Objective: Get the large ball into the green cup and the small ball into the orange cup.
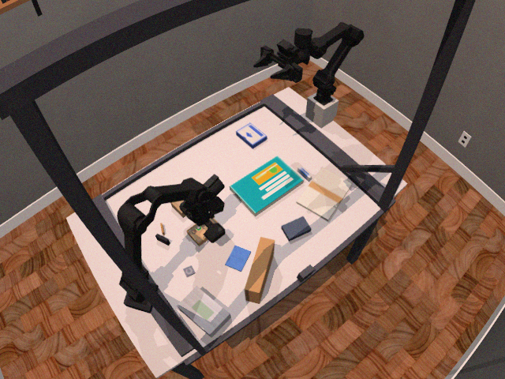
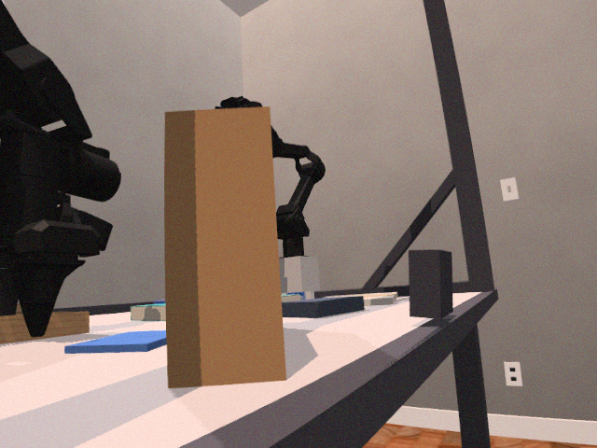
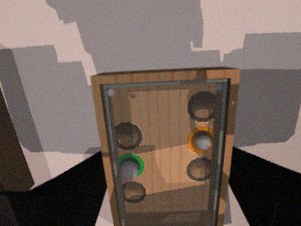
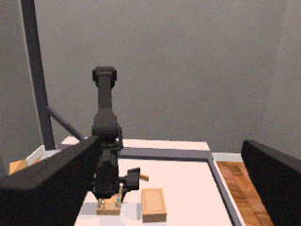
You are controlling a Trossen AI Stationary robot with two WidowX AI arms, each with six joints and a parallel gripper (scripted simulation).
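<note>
My left hand is 3 cm above the covered wooden puzzle. Also, from my left hand: tan carton (27 cm behind, 2 cm to the left, 2 cm above); then dark box (25 cm behind, 21 cm to the right, 3 cm below).
</note>
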